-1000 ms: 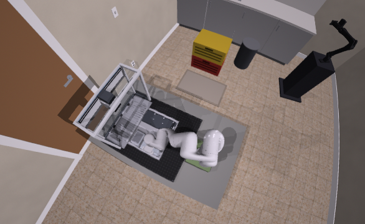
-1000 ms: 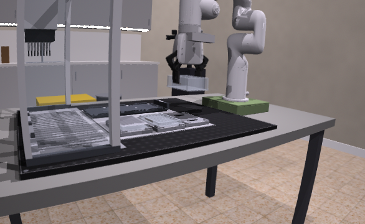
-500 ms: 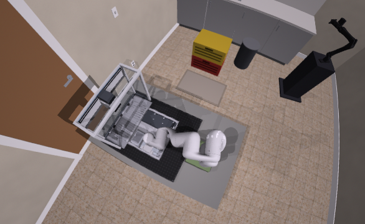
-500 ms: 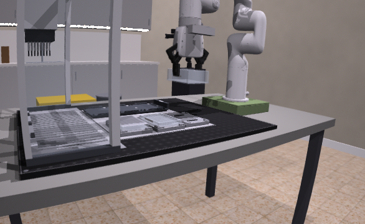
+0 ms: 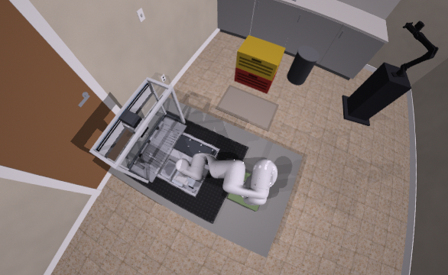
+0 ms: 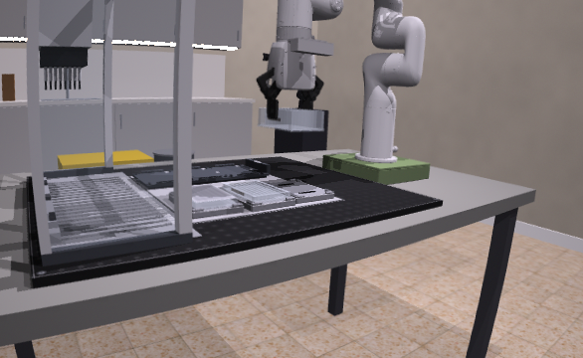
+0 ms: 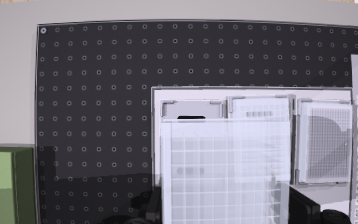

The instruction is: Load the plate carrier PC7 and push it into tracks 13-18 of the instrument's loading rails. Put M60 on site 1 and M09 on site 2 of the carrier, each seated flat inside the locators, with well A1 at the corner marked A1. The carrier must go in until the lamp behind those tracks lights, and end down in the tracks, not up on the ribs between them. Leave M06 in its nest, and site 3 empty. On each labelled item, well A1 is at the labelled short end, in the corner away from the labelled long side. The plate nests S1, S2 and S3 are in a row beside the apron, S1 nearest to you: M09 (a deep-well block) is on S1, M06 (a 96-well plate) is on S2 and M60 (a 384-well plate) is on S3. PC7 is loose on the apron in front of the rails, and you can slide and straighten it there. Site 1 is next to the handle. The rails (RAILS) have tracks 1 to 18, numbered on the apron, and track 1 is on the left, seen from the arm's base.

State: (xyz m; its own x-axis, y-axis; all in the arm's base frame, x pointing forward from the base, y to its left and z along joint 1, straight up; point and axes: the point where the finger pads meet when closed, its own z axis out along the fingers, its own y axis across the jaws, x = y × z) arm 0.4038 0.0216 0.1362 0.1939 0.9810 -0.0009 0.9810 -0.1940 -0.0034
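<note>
Now: hand 70 mm short of the plate carrier PC7, 230 mm to the left of it and 160 mm above it. Round my hand: deep-well block M09: 20 mm below; then plate nest S1: 10 mm behind, 20 mm to the left, 170 mm below; then frame post: 340 mm ahead, 120 mm to the left, 80 mm above.
</note>
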